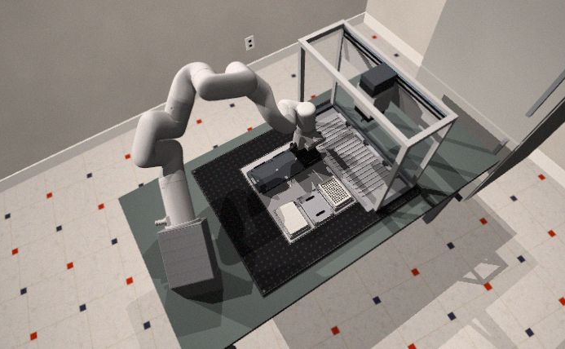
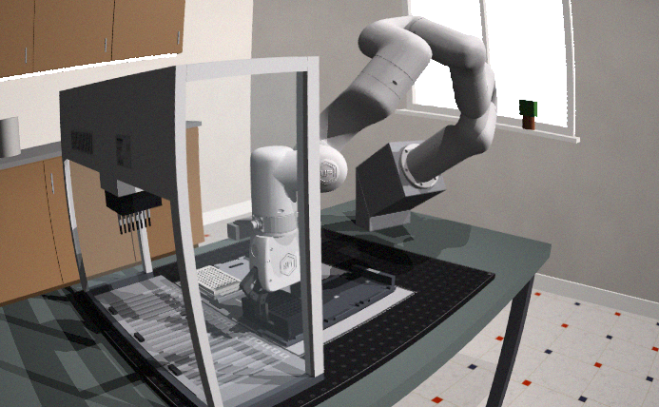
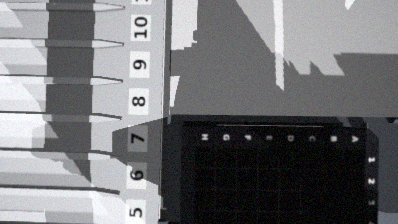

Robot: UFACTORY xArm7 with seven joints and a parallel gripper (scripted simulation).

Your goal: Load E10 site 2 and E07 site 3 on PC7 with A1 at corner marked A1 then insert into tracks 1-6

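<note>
Now: hand 17 cm past the nest S1, 28 cm to the left of it and 4 cm above it. Also, from my hand: nest S2 (5 cm behind, 26 cm to the right, 4 cm below); then white 96-well plate E01 (5 cm ahead, 23 cm to the right, 2 cm below); then plate carrier PC7 (11 cm behind, 3 cm to the right, 3 cm below).
</note>
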